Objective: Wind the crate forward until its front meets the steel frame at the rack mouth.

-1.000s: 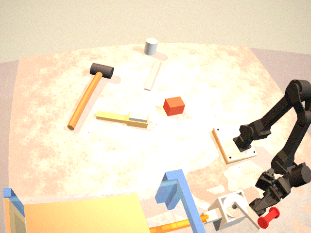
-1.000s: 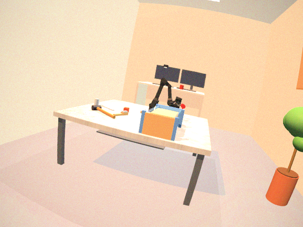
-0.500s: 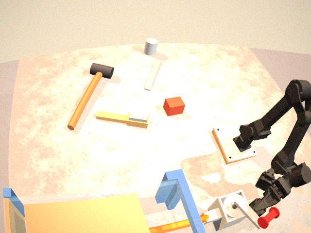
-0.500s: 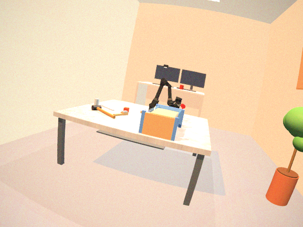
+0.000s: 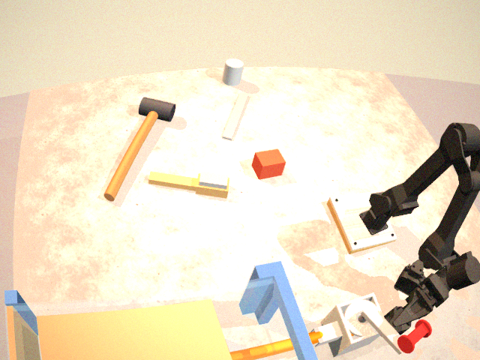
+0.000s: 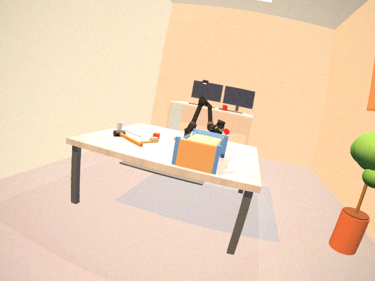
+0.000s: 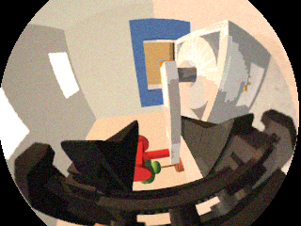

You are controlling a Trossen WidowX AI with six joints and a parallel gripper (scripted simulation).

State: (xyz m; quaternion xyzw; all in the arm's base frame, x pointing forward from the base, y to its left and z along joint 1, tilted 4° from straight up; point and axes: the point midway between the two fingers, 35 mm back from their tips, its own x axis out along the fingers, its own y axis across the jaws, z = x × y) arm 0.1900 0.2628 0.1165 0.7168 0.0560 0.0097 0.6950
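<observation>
Right now the crank handle is 1 cm to the left of my gripper tip, 1 cm below it and 1 cm behind it. From my gripper tip the other things lie so: yellow hand tool: 52 cm to the right, 14 cm ahead, 11 cm below; then hand winch: 10 cm below, 6 cm to the right, 1 cm behind; then red knob: 4 cm to the left, 2 cm behind, 2 cm above.
</observation>
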